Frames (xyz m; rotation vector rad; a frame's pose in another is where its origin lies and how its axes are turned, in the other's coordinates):
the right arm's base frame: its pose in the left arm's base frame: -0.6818 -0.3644 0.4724 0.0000 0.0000 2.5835
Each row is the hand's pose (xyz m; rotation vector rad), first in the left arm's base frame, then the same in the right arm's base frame.
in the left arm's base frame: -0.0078 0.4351 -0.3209 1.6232 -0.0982 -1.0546
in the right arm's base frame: -0.1483 -1.0351 -0.7933 -0.4032 1.8147 1.7945
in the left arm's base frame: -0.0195 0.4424 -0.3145 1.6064 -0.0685 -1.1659
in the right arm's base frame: -0.1346 -1.0351 -0.7869 -0.4170 1.7309 1.7340
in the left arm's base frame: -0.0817 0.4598 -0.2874 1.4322 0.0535 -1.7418
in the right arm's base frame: -0.0726 -1.0169 -0.7598 -0.4223 1.2899 1.4286
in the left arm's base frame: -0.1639 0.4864 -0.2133 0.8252 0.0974 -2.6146
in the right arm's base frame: 0.0112 -0.9960 -0.6857 -0.2421 0.5782 0.9446
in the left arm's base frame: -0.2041 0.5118 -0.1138 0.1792 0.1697 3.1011
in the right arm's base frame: 0.0588 -0.9962 -0.5862 0.1383 -0.0817 0.5262
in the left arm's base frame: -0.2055 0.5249 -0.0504 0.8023 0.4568 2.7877
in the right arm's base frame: 0.0669 -1.0066 -0.5228 0.4570 -0.4469 0.3306
